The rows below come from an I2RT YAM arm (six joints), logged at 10 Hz.
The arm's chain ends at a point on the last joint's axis. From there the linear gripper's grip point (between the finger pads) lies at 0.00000 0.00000 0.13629 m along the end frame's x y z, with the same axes.
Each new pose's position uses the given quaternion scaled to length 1; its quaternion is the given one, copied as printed.
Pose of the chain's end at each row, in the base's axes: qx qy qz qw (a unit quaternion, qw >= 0); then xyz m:
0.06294, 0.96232, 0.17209, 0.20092, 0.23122, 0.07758, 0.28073
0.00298, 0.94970, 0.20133, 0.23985, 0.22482, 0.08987, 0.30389
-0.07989, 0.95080, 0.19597, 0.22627, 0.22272, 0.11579, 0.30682
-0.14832, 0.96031, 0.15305, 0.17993, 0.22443, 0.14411, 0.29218
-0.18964, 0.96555, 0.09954, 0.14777, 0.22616, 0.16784, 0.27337
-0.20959, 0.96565, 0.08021, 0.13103, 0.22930, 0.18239, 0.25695
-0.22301, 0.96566, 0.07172, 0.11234, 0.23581, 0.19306, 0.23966
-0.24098, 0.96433, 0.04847, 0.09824, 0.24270, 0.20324, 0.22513
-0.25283, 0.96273, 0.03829, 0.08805, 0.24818, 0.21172, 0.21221
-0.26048, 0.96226, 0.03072, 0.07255, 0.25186, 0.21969, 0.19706
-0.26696, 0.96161, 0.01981, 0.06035, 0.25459, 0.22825, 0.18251
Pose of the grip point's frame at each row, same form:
0.06294, 0.96232, 0.17209, 0.20092, 0.28688, 0.11927, 0.16352
0.00298, 0.94970, 0.20133, 0.23985, 0.28707, 0.14179, 0.19433
-0.07989, 0.95080, 0.19597, 0.22627, 0.27709, 0.17151, 0.19495
-0.14832, 0.96031, 0.15305, 0.17993, 0.26534, 0.19145, 0.17110
-0.18964, 0.96555, 0.09954, 0.14777, 0.25991, 0.20168, 0.14573
-0.20959, 0.96565, 0.08021, 0.13103, 0.25921, 0.21099, 0.12709
-0.22301, 0.96566, 0.07172, 0.11234, 0.26102, 0.21877, 0.10821
-0.24098, 0.96433, 0.04847, 0.09824, 0.26534, 0.22243, 0.09211
-0.25283, 0.96273, 0.03829, 0.08805, 0.26865, 0.22784, 0.07843
-0.26048, 0.96226, 0.03072, 0.07255, 0.26871, 0.23290, 0.06246
-0.26696, 0.96161, 0.01981, 0.06035, 0.26897, 0.23783, 0.04732

